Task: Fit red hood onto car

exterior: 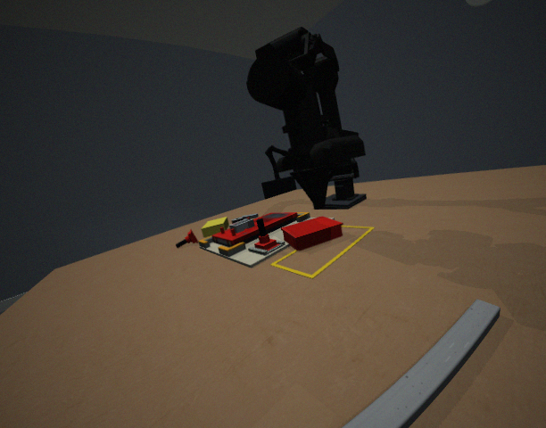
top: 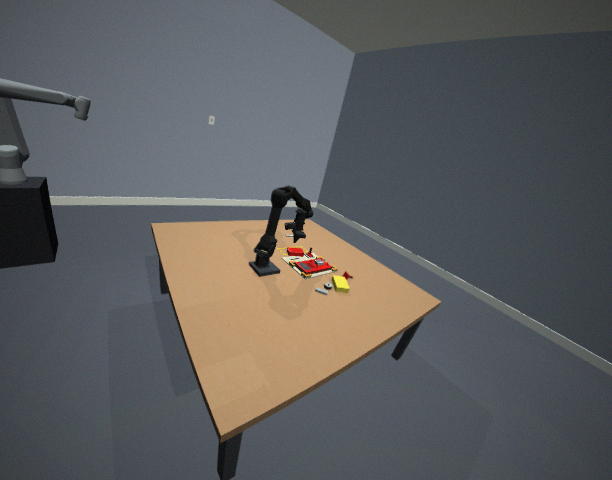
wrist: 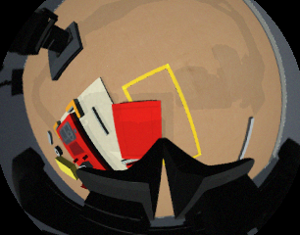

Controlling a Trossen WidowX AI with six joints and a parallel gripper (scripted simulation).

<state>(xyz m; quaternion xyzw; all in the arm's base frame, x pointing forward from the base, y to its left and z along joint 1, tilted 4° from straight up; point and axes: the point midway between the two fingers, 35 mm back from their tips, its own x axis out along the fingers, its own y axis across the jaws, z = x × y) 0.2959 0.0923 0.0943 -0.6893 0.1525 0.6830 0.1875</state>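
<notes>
The red hood is 3 cm below my gripper tip and 2 cm to the right of it. Also, from my gripper tip: grey strip: 18 cm to the left, 18 cm ahead, 6 cm below; pale jig plate: 18 cm to the right, 5 cm below; yellow block: 41 cm to the right, 5 cm below, 1 cm behind.
</notes>
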